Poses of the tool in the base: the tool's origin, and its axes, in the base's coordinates. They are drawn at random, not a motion.
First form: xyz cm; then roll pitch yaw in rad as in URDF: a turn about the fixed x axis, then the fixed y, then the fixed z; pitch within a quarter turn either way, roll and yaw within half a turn.
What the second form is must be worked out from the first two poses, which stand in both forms.
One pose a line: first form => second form
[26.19 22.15 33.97 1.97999 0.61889 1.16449] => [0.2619 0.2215 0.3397 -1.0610 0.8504 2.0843]
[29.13 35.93 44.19 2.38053 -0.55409 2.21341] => [0.2913 0.3593 0.4419 -2.1396 0.3297 -2.2795]
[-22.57 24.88 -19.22 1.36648 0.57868 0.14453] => [-0.2257 0.2488 -0.1922 -0.5437 0.2536 1.3944]
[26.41 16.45 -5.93 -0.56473 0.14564 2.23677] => [0.2641 0.1645 -0.0593 2.3522 -0.5196 0.2733]
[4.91 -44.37 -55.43 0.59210 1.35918 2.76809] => [0.0491 -0.4437 -0.5543 1.8075 -0.5844 -1.3603]
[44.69 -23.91 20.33 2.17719 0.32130 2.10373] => [0.4469 -0.2391 0.2033 -2.5014 0.9260 -2.6897]
